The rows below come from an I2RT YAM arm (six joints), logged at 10 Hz.
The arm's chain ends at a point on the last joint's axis. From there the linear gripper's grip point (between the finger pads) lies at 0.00 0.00 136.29 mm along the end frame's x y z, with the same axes.
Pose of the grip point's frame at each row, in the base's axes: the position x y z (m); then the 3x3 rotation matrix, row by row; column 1 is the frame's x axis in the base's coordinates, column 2 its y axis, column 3 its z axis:
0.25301, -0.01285, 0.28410; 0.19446, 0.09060, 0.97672; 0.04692, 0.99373, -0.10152; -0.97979, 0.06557, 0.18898
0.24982, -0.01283, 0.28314; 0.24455, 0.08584, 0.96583; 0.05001, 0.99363, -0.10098; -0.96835, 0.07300, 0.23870
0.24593, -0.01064, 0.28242; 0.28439, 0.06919, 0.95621; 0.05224, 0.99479, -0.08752; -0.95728, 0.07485, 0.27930
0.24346, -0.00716, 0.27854; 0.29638, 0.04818, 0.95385; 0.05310, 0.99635, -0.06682; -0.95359, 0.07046, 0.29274
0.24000, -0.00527, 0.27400; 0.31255, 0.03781, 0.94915; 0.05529, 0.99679, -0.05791; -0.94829, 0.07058, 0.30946
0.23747, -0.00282, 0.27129; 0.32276, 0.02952, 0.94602; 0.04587, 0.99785, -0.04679; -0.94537, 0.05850, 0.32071
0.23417, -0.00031, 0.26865; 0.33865, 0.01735, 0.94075; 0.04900, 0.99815, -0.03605; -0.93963, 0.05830, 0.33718
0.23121, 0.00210, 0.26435; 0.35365, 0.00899, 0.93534; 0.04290, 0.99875, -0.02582; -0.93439, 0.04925, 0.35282
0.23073, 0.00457, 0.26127; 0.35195, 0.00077, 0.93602; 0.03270, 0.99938, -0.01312; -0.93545, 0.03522, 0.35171
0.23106, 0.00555, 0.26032; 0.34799, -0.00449, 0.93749; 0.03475, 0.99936, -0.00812; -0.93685, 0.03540, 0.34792
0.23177, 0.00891, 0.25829; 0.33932, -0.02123, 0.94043; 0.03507, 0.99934, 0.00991; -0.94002, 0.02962, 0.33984
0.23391, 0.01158, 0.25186; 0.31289, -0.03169, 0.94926; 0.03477, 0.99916, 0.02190; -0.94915, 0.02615, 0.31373
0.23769, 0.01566, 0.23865; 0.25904, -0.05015, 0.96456; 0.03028, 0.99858, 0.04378; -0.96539, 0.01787, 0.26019
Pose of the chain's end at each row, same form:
0.11989, 0.00099, 0.25834; 0.19446, 0.09060, 0.97672; 0.04692, 0.99373, -0.10152; -0.97979, 0.06557, 0.18898
0.11819, 0.00093, 0.25061; 0.24455, 0.08584, 0.96583; 0.05001, 0.99363, -0.10098; -0.96835, 0.07300, 0.23870
0.11561, 0.00129, 0.24435; 0.28439, 0.06919, 0.95621; 0.05224, 0.99479, -0.08752; -0.95728, 0.07485, 0.27930
0.11346, 0.00195, 0.23864; 0.29638, 0.04818, 0.95385; 0.05310, 0.99635, -0.06682; -0.95359, 0.07046, 0.29274
0.11064, 0.00262, 0.23182; 0.31255, 0.03781, 0.94915; 0.05529, 0.99679, -0.05791; -0.94829, 0.07058, 0.30946
0.10854, 0.00356, 0.22758; 0.32276, 0.02952, 0.94602; 0.04587, 0.99785, -0.04679; -0.94537, 0.05850, 0.32071
0.10596, 0.00460, 0.22270; 0.33865, 0.01735, 0.94075; 0.04900, 0.99815, -0.03605; -0.93963, 0.05830, 0.33718
0.10373, 0.00562, 0.21626; 0.35365, 0.00899, 0.93534; 0.04290, 0.99875, -0.02582; -0.93439, 0.04925, 0.35282
0.10316, 0.00636, 0.21334; 0.35195, 0.00077, 0.93602; 0.03270, 0.99938, -0.01312; -0.93545, 0.03522, 0.35171
0.10329, 0.00666, 0.21290; 0.34799, -0.00449, 0.93749; 0.03475, 0.99936, -0.00812; -0.93685, 0.03540, 0.34792
0.10360, 0.00756, 0.21197; 0.33932, -0.02123, 0.94043; 0.03507, 0.99934, 0.00991; -0.94002, 0.02962, 0.33984
0.10454, 0.00860, 0.20910; 0.31289, -0.03169, 0.94926; 0.03477, 0.99916, 0.02190; -0.94915, 0.02615, 0.31373
0.10623, 0.00969, 0.20319; 0.25904, -0.05015, 0.96456; 0.03028, 0.99858, 0.04378; -0.96539, 0.01787, 0.26019

